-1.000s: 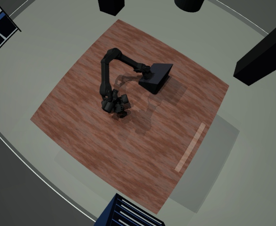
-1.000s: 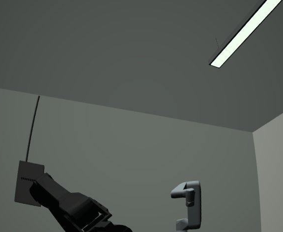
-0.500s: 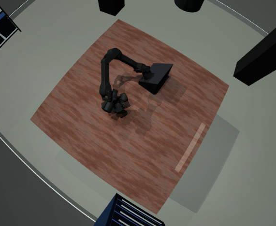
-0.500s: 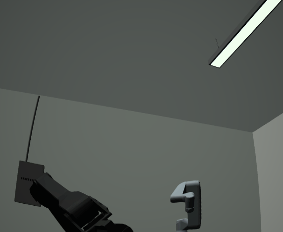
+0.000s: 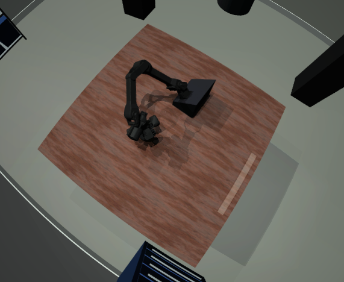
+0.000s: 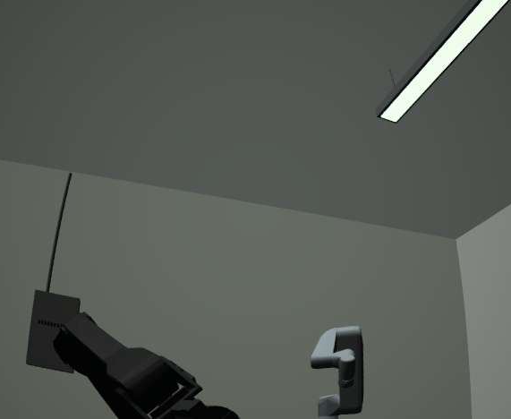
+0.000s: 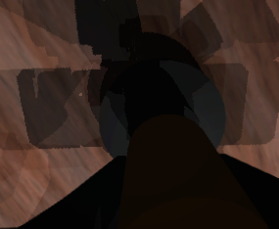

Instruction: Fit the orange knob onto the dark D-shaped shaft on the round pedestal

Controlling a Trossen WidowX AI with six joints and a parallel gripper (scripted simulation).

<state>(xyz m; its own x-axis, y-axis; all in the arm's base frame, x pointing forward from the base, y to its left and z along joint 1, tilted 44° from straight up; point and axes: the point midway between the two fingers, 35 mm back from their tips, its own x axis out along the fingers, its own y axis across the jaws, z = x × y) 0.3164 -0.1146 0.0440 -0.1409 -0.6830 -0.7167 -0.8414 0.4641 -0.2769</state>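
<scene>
The orange knob is 20 mm above my gripper tip. From my gripper tip the other things lie so: round pedestal 40 mm below.
</scene>
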